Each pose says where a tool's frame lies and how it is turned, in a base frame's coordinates. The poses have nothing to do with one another.
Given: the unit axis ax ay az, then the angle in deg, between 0 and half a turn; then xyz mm.
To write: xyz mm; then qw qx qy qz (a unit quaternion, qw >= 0). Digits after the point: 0 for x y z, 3 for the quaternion.
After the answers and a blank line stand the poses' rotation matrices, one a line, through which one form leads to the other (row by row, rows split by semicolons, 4 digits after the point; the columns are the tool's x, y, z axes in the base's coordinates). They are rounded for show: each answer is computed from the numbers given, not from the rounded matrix.
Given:
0.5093, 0.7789, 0.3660, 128.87, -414, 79, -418
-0.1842, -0.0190, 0.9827, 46.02, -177, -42, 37
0.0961, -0.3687, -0.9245, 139.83, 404, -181, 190
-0.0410, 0.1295, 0.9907, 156.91, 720, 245, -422
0.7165, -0.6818, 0.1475, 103.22, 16, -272, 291
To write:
-414, 79, -418, 0.432, 0.459, 0.703, 0.330
-177, -42, 37, 0.920, -0.072, -0.007, 0.384
404, -181, 190, 0.343, 0.090, -0.346, -0.868
720, 245, -422, 0.200, -0.040, 0.127, 0.971
16, -272, 291, 0.621, 0.562, -0.534, 0.116

-0.2054 0.3607 0.9098; 0.9306 0.3598 0.0674; -0.3030 0.8605 -0.4095
0.7048 -0.7061 -0.0690; 0.7082 0.6945 0.1268; -0.0416 -0.1383 0.9895
-0.7478 0.5339 -0.3946; -0.6589 -0.5243 0.5394; 0.0811 0.6634 0.7439
-0.9167 -0.3987 -0.0272; 0.3783 -0.8877 0.2624; -0.1288 0.2302 0.9646
0.4021 -0.7438 -0.5339; -0.4566 0.3425 -0.8211; 0.7936 0.5740 -0.2020

